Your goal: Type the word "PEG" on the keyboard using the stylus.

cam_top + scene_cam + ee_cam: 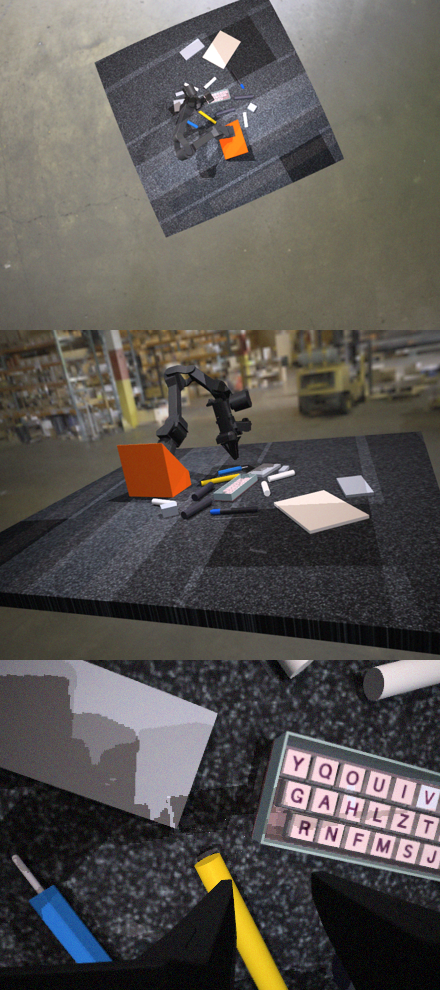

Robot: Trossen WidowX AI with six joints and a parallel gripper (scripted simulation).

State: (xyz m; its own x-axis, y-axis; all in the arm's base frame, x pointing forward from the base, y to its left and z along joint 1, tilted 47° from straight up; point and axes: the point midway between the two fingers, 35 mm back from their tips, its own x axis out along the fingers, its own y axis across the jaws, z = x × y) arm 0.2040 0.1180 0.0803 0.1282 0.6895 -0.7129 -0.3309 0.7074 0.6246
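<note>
The stylus is 60 mm behind my gripper tip, 110 mm to the left of it and 70 mm below it. Also, from my gripper tip: yellow cylinder 60 mm behind, 30 mm to the right, 70 mm below; then grey pad 50 mm ahead, 100 mm to the left, 70 mm below; then blue-capped pen 100 mm ahead, 290 mm to the right, 70 mm below.
</note>
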